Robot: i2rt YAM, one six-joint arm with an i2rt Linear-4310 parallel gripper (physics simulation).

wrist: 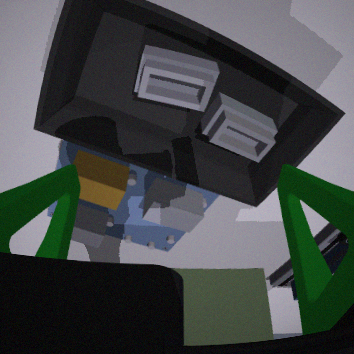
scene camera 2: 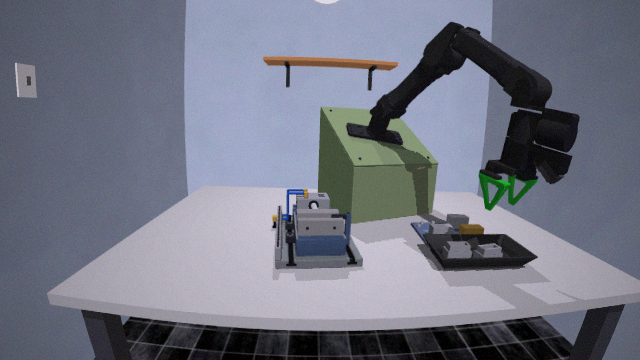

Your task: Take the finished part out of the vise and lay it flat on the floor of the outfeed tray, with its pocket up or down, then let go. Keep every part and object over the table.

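The outfeed tray is black with sloped walls. Two light grey parts lie flat on its floor, apart from each other, each with its pocket up. One grey part is on the right in the scene view and on the left in the wrist view; the other grey part is beside it. My gripper has green fingers, is wide open and empty, and hangs above the tray area, clear of both parts. The vise stands left of the tray; its jaw gap is hard to see.
A blue plate behind the tray bears an orange block and two grey blocks. The green pedestal carries the arm at the back. A shelf hangs on the wall.
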